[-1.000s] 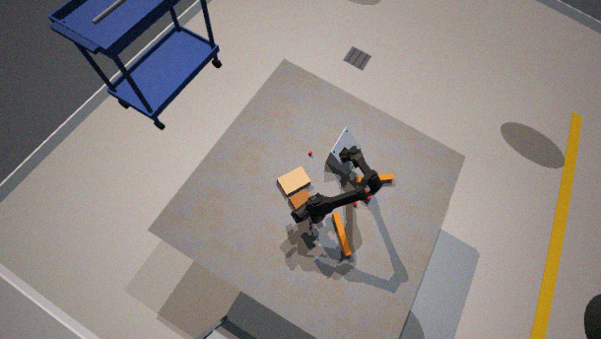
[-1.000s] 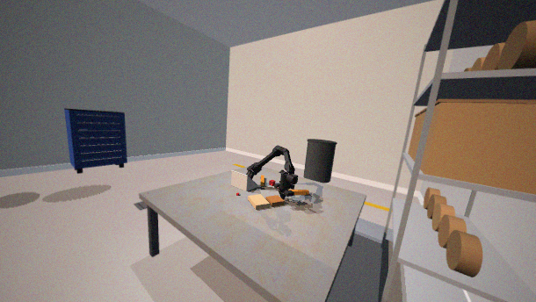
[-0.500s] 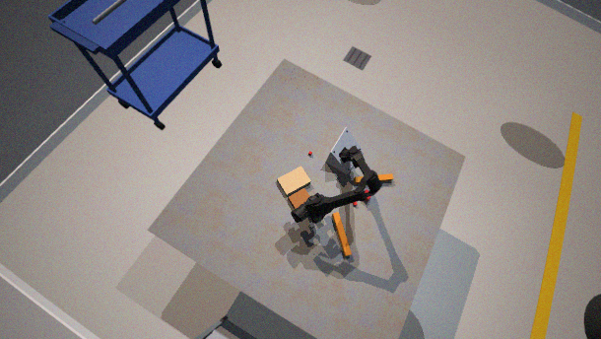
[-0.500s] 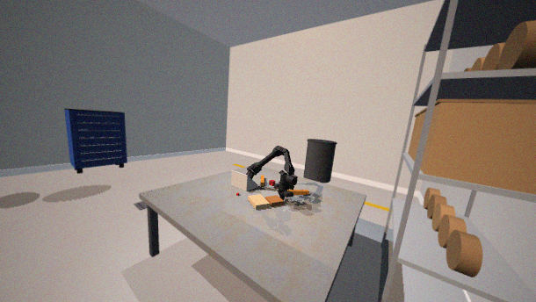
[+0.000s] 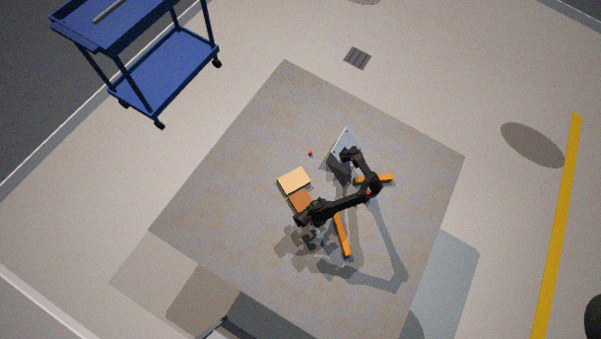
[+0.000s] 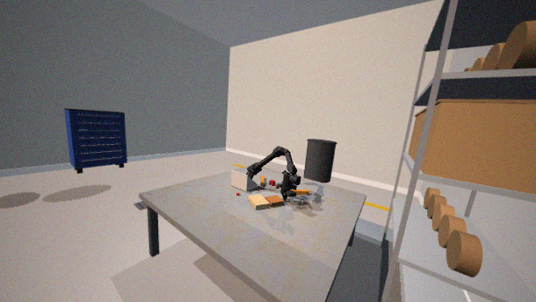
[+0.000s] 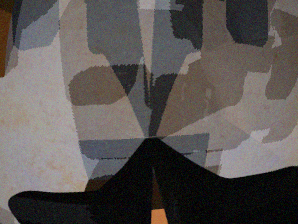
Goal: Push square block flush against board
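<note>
My gripper tip is now 8 cm to the left of the orange-brown square block, 3 cm past it and 1 cm below it. The rest, counted from my gripper tip: pale wooden slab (18 cm to the right, 10 cm behind, 1 cm above).
</note>
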